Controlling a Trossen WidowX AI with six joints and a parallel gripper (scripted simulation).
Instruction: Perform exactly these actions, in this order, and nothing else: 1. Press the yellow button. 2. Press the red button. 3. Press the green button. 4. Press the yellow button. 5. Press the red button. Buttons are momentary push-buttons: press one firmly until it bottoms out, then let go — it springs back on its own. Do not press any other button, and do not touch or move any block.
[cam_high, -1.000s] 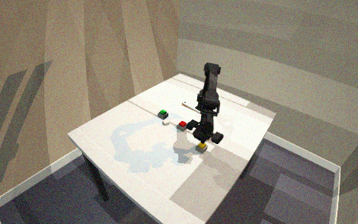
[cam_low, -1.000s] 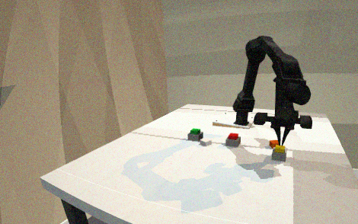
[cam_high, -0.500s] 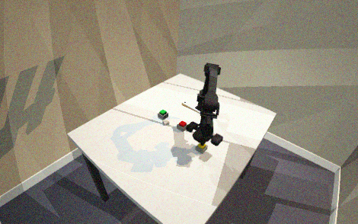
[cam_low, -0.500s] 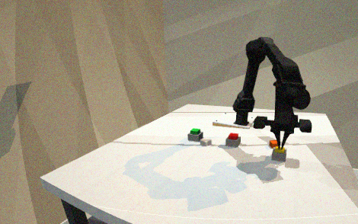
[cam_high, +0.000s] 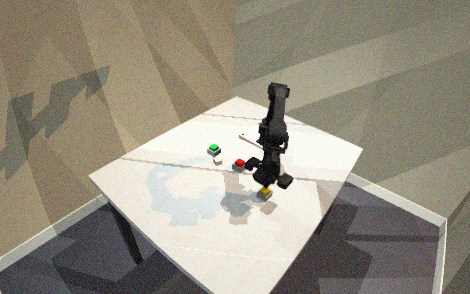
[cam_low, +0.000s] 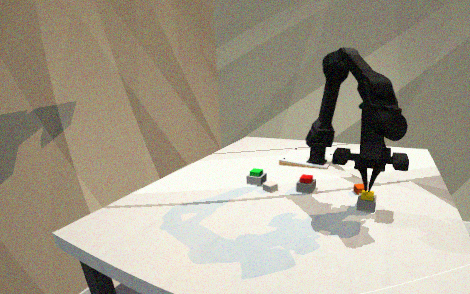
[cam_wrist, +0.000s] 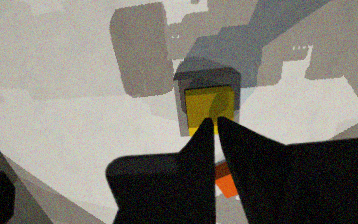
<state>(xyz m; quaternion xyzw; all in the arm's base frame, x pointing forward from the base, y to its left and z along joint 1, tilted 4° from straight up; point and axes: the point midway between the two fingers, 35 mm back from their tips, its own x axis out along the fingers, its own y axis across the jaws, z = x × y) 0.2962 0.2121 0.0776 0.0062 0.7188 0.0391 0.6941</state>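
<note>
The yellow button lies 1 cm below my gripper tip. Also, from my gripper tip: small grey block (28 cm to the right, 3 cm below, 2 cm behind); then small orange block (9 cm behind, 3 cm to the right, 3 cm below); then red button (18 cm to the right, 6 cm behind, 1 cm below).
</note>
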